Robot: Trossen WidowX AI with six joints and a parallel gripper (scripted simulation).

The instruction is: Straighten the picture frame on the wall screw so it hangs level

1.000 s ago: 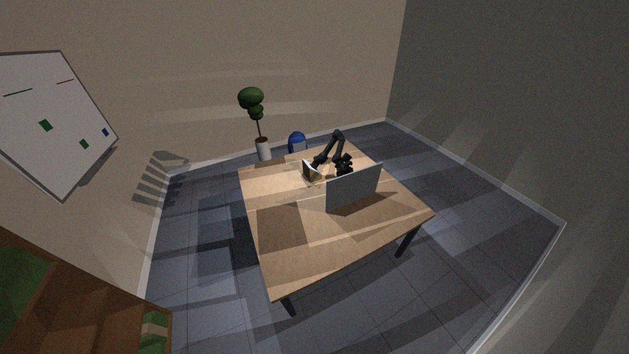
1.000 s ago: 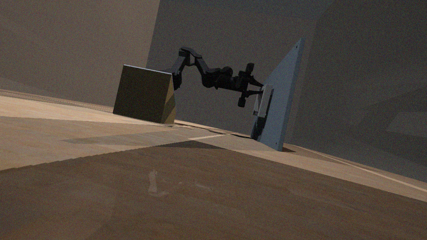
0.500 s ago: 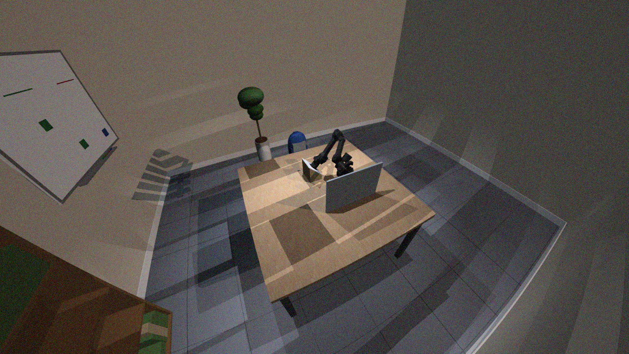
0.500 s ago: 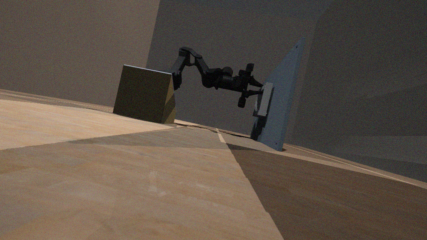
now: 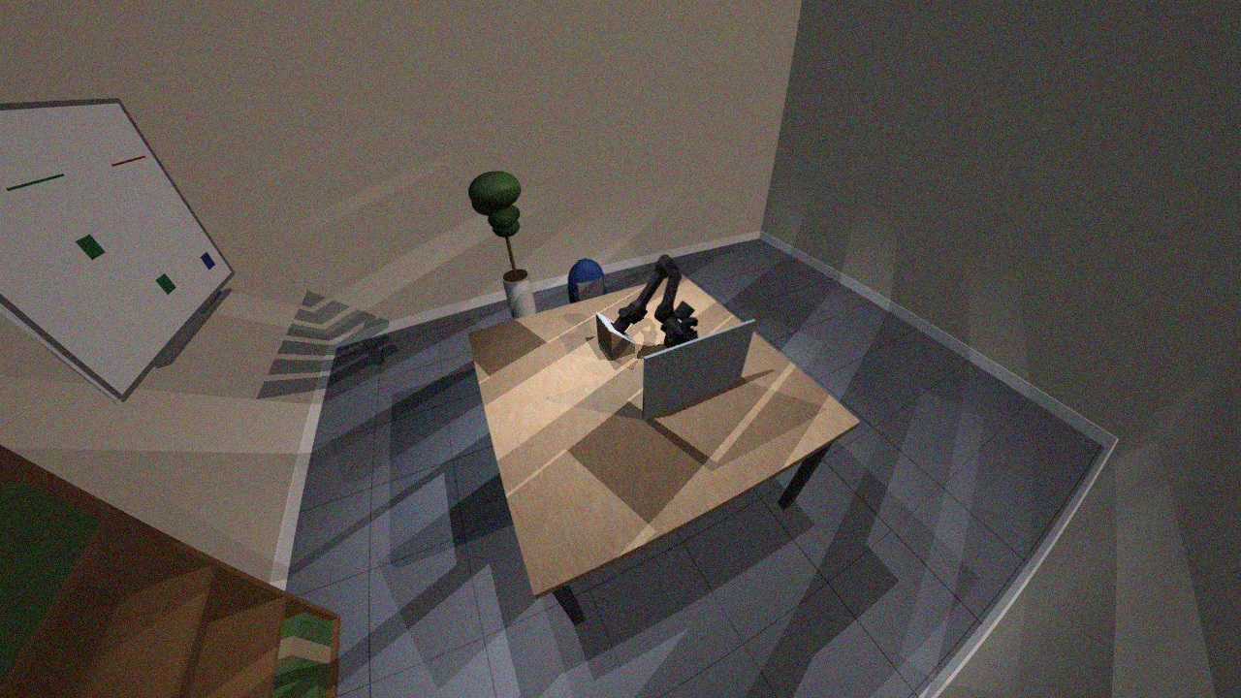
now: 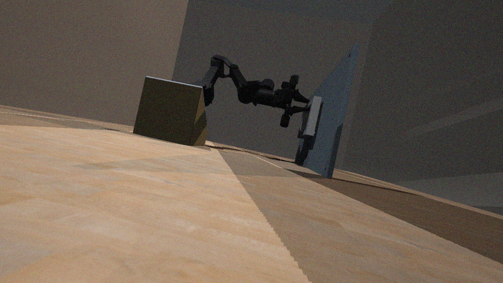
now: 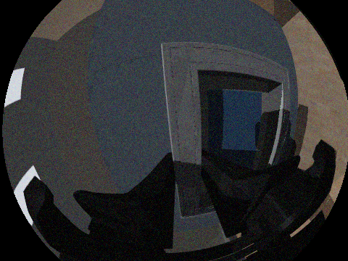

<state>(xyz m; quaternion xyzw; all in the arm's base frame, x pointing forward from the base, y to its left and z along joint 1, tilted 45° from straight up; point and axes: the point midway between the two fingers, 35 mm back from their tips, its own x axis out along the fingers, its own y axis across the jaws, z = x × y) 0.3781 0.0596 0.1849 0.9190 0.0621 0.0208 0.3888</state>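
Right now my gripper tip is 5 cm above the picture frame. Also, from my gripper tip: wall panel 2 cm ahead, 1 cm to the right, 7 cm below.
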